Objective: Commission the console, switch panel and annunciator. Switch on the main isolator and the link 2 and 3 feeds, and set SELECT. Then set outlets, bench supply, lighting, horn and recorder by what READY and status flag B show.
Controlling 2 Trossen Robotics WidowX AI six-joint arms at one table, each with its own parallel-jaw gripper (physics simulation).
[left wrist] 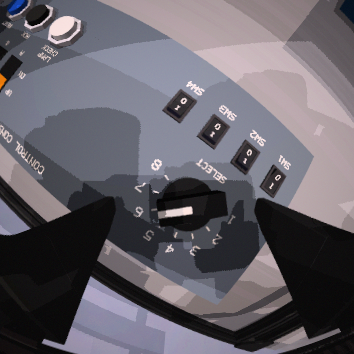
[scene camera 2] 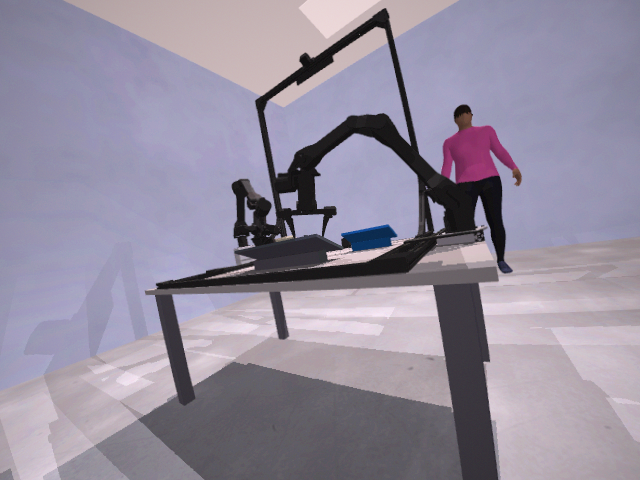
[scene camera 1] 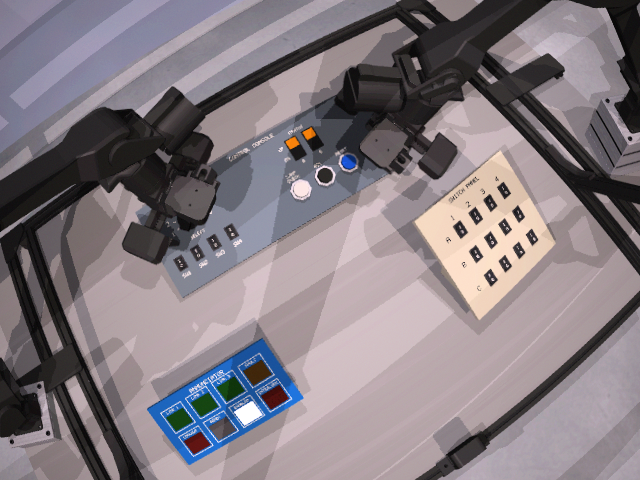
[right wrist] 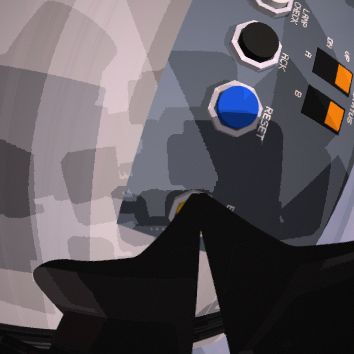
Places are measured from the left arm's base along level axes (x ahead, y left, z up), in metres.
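Pixels of known places: left gripper, fingertip midpoint: (left wrist: 185, 204); right gripper, fingertip midpoint: (right wrist: 197, 199); left arm's base, link origin: (scene camera 2: 461, 230) (scene camera 1: 25, 414); right arm's base, link origin: (scene camera 2: 243, 247) (scene camera 1: 635, 116).
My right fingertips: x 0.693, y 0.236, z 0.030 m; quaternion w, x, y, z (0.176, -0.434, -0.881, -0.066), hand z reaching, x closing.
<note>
For each thing: its middle in the pictures, then the offset to it from my right fingertips. "pt": a spot on its surface instead.
- grey console, surface spot: (scene camera 1: 258, 206) pt dy -0.036, dx -0.203, dz +0.001 m
- black SELECT knob, body centre: (left wrist: 189, 206) (scene camera 1: 187, 216) dy -0.027, dx -0.307, dz +0.026 m
- Status flag A, surface spot: (right wrist: 343, 79) (scene camera 1: 292, 142) pt dy +0.038, dx -0.125, dz +0.024 m
- status flag B, surface spot: (right wrist: 334, 116) (scene camera 1: 309, 133) pt dy +0.045, dx -0.096, dz +0.024 m
- blue annunciator, surface spot: (scene camera 1: 297, 392) pt dy -0.315, dx -0.233, dz -0.016 m
- white lamp, surface spot: (scene camera 1: 248, 412) pt dy -0.324, dx -0.305, dz -0.009 m
- Cream switch panel, body centre: (scene camera 1: 480, 234) dy -0.188, dx +0.090, dz -0.012 m
- Blue RESET, body centre: (right wrist: 236, 107) (scene camera 1: 348, 161) (left wrist: 17, 5) dy -0.013, dx -0.054, dz +0.002 m
- black ACK, body centre: (right wrist: 258, 41) (left wrist: 37, 14) (scene camera 1: 325, 175) dy -0.023, dx -0.095, dz +0.002 m
- white LAMP CHECK, body centre: (left wrist: 62, 27) (scene camera 1: 301, 189) dy -0.033, dx -0.136, dz +0.002 m
- SW4, body centre: (left wrist: 180, 104) (scene camera 1: 231, 232) dy -0.060, dx -0.253, dz -0.003 m
The grey console (scene camera 1: 258, 206) (scene camera 2: 294, 246) bears the black SELECT knob (left wrist: 187, 197), whose white pointer is at 6. My left gripper (left wrist: 185, 204) (scene camera 2: 308, 235) is open, its fingers at either side of the knob; it hides the knob in scene camera 1. My right gripper (right wrist: 197, 199) is shut and empty over the console's end, partly covering a yellow button (right wrist: 181, 206). Status flag A (scene camera 1: 292, 143) (right wrist: 343, 79) and status flag B (scene camera 1: 309, 133) (right wrist: 334, 116) show orange at UP. On the blue annunciator (scene camera 1: 297, 392), READY (scene camera 1: 222, 428) is grey; a white lamp (scene camera 1: 248, 412) glows. Cream switch panel (scene camera 1: 439, 232) stands right; its switch positions are too small to read.
Blue RESET (scene camera 1: 348, 162) (right wrist: 238, 107), black ACK (scene camera 1: 324, 176) (right wrist: 259, 42) and white LAMP CHECK (scene camera 1: 300, 189) (left wrist: 64, 28) buttons are on the console. Switches SW1 (left wrist: 273, 180) to SW4 (left wrist: 180, 105) lie beside the knob. A black frame (scene camera 1: 305, 59) edges the table.
</note>
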